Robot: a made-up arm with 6 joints.
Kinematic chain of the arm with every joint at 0, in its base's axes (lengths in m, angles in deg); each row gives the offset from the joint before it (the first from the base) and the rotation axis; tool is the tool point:
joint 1: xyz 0 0 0.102 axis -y
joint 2: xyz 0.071 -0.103 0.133 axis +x
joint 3: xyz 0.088 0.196 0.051 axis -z
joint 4: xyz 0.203 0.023 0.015 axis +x
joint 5: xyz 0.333 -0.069 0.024 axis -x
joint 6: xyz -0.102 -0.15 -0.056 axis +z
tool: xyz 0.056 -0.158 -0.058
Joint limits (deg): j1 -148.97..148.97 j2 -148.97..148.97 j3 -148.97..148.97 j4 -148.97..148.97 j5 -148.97..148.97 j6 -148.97..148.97
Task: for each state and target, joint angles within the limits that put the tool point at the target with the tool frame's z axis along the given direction. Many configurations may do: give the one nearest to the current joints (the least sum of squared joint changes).
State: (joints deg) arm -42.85 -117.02 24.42 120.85 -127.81 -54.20
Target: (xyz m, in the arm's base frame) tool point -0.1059 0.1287 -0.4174 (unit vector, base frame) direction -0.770 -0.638 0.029
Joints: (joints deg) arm -66.62 -98.52 -23.01 110.50 -127.65 -56.81
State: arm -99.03 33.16 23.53 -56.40 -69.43 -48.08
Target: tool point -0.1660 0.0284 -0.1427 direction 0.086 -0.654 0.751
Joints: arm -122.93 71.32 52.06 -22.44 -81.63 -67.49
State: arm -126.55 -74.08 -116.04 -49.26 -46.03 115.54
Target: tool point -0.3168 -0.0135 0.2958 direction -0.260 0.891 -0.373
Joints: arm -75.27 -83.44 -146.53 -47.56 -79.84 148.97
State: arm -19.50 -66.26 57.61 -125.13 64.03 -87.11
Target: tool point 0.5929 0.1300 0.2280 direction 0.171 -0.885 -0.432
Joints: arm -20.17 -70.41 84.52 -143.73 18.15 -58.28
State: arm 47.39 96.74 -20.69 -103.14 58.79 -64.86
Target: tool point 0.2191 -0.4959 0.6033 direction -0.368 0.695 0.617
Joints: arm 41.82 118.49 25.46 -101.75 59.62 -92.51
